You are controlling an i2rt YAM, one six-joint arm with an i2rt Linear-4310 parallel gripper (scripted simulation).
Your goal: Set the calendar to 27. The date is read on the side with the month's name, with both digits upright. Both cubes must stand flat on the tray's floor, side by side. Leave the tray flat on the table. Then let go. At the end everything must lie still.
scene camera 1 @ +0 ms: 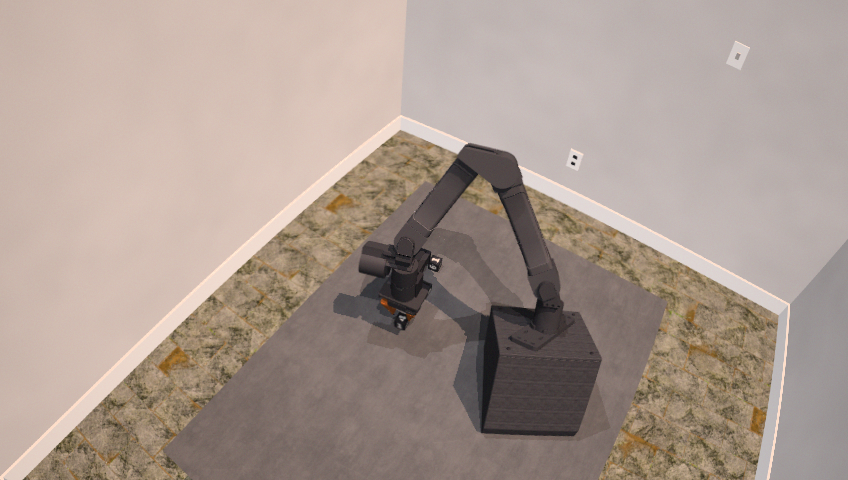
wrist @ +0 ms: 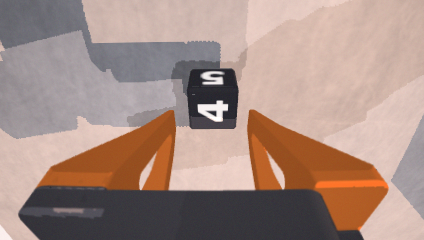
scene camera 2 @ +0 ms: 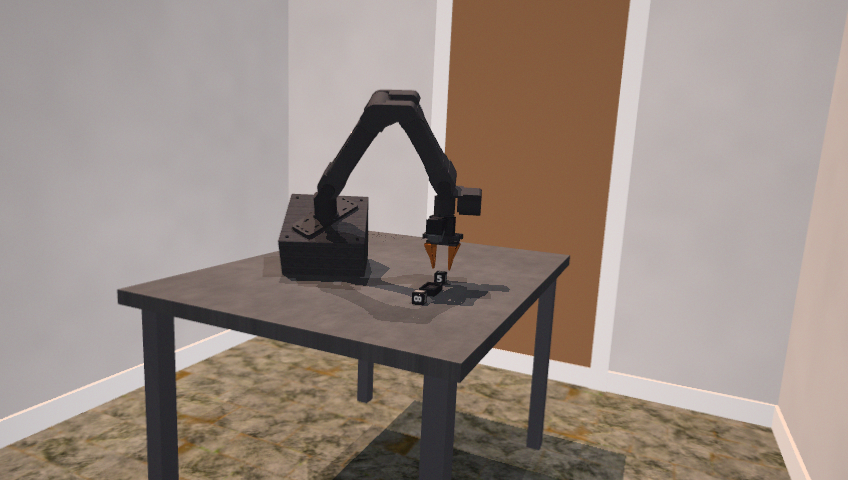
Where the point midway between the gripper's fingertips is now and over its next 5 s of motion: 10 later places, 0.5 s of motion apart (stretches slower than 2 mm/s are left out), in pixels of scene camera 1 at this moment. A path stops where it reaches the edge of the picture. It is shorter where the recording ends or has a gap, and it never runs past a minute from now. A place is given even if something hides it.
My gripper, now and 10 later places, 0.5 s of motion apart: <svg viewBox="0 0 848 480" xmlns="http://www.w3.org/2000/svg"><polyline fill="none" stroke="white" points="402,316 403,316 402,318 401,322 400,310 401,299 418,269 418,270 419,279 417,286 417,286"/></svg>
